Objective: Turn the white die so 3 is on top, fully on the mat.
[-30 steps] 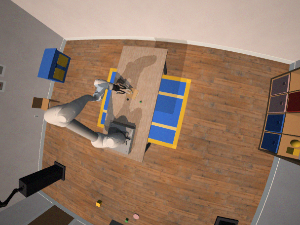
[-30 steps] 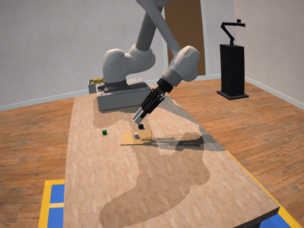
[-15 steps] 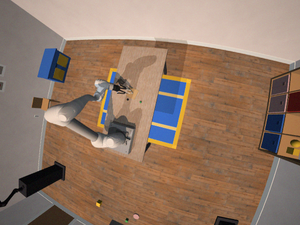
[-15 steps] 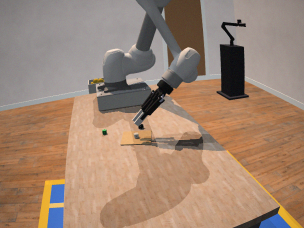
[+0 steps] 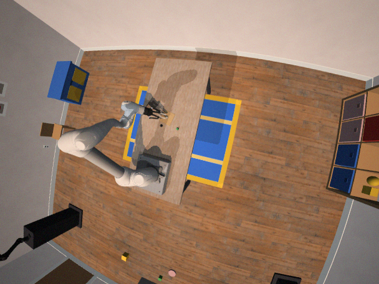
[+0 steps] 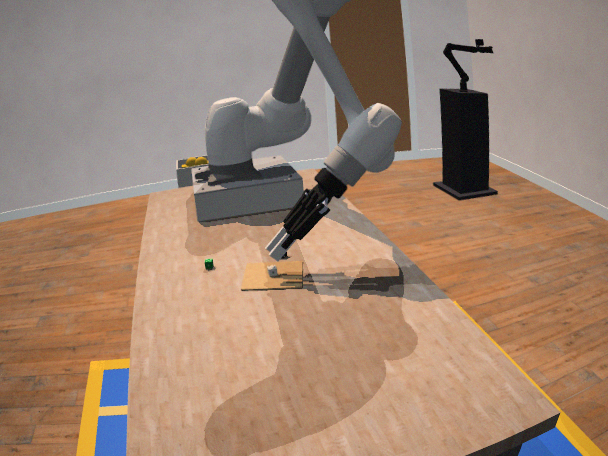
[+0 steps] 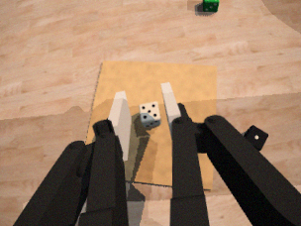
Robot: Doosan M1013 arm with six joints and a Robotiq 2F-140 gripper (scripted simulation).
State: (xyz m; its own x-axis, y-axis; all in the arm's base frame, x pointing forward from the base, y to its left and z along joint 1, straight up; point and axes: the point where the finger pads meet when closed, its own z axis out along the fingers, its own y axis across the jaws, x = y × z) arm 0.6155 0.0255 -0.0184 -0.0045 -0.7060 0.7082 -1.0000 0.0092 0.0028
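My gripper is now 2 cm to the left of the white die and 6 cm above it. The rest, counted from my hand: black die (10 cm behind, 2 cm to the left, 7 cm below); then tan mat (2 cm to the right, 8 cm below); then green die (11 cm behind, 17 cm to the right, 7 cm below).
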